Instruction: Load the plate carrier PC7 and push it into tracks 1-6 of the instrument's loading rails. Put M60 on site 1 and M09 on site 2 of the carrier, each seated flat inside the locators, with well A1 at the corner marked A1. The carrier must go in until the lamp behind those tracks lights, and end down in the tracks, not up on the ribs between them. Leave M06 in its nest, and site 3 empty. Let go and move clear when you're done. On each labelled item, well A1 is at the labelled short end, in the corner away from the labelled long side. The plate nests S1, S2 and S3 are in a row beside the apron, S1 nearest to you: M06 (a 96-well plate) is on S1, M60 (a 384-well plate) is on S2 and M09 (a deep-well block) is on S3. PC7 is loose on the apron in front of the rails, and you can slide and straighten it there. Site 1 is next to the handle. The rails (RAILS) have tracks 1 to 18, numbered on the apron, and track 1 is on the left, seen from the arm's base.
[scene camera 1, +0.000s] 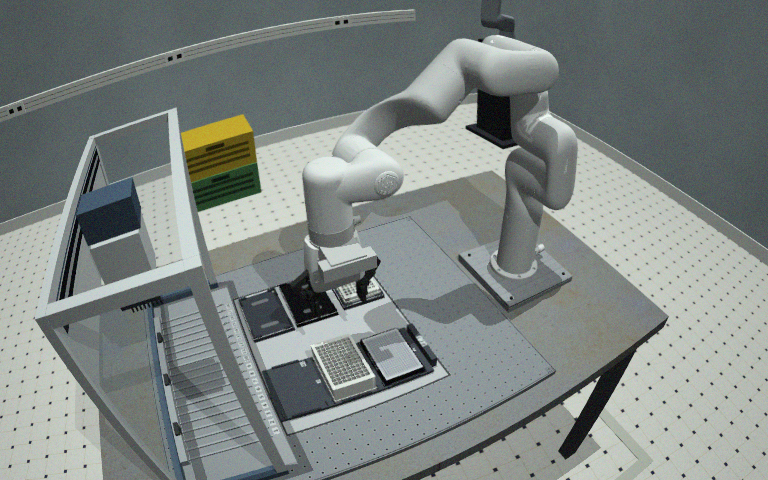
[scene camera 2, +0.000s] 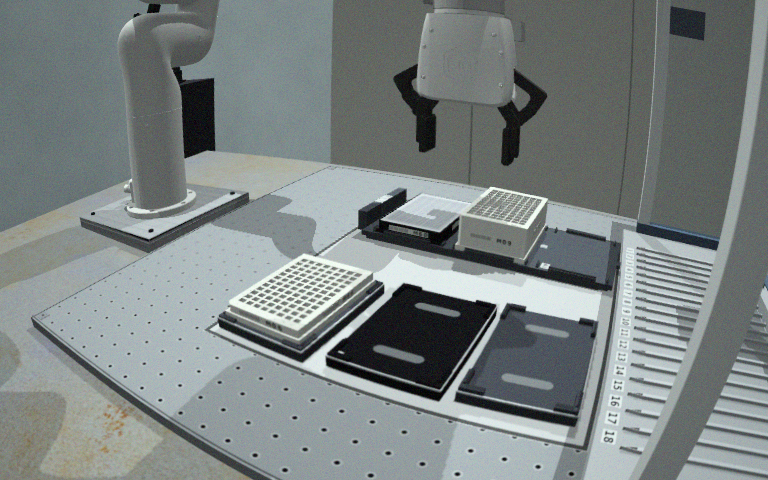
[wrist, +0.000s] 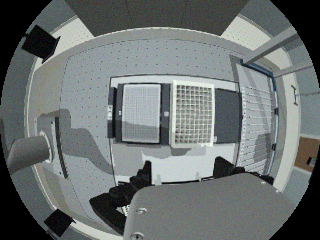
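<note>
Scene camera 1 shows my gripper (scene camera 1: 339, 305), along with a plate carrier PC7 (scene camera 1: 297, 388) and a plate nest S3 (scene camera 1: 272, 310). In scene camera 2 there's a 96-well plate M06 (scene camera 2: 315, 286), and you'd also see the plate carrier PC7 (scene camera 2: 575, 251) and the plate nest S3 (scene camera 2: 511, 349). The wrist view shows the plate carrier PC7 (wrist: 228, 104) and my gripper (wrist: 184, 169).
</note>
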